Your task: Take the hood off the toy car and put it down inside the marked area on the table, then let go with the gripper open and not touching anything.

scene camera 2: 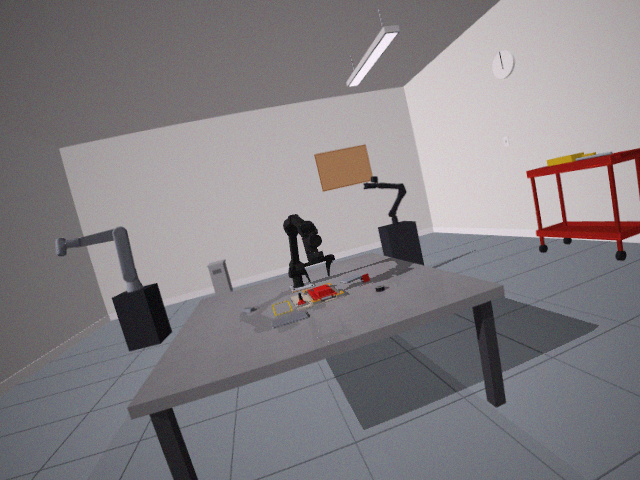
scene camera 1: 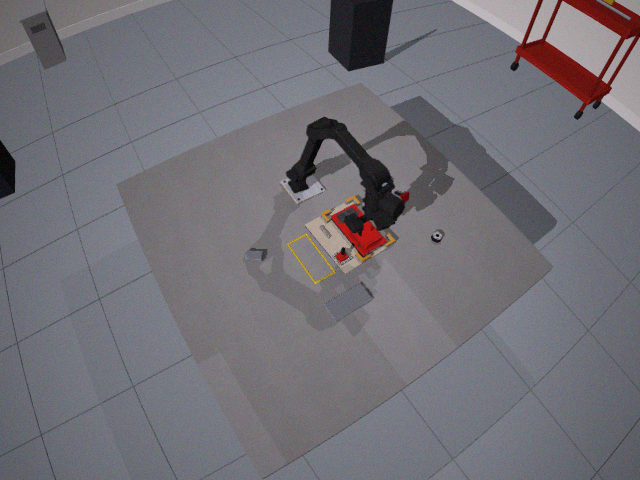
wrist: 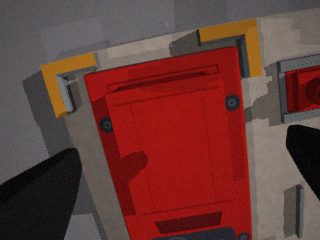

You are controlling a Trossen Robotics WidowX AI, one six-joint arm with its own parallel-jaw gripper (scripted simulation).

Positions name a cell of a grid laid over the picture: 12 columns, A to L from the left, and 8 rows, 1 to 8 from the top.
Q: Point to a red hood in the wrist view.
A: G5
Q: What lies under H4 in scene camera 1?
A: My gripper.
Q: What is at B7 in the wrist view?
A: My gripper.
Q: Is my gripper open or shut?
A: Open.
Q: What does my gripper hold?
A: Nothing.
